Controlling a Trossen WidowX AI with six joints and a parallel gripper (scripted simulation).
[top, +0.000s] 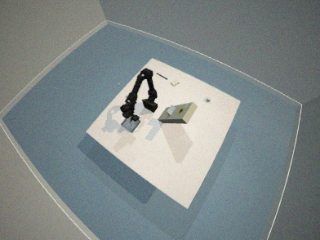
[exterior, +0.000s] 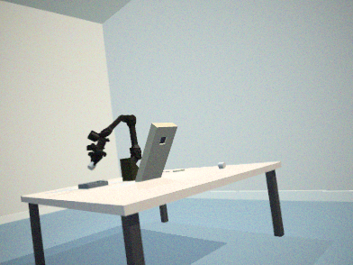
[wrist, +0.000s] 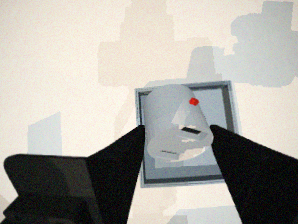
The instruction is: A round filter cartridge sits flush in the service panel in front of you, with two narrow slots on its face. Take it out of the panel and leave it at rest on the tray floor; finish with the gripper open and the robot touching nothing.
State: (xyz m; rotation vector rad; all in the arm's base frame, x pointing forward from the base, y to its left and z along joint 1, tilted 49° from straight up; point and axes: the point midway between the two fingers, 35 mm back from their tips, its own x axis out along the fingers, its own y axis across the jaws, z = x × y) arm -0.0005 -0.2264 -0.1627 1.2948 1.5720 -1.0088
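Right now the grey square tray is 30 mm behind my gripper tip and 140 mm below it. From my gripper tip the other things lie so: white round filter cartridge: right at my gripper tip; pale block: 10 mm ahead, 730 mm to the left, 140 mm below.
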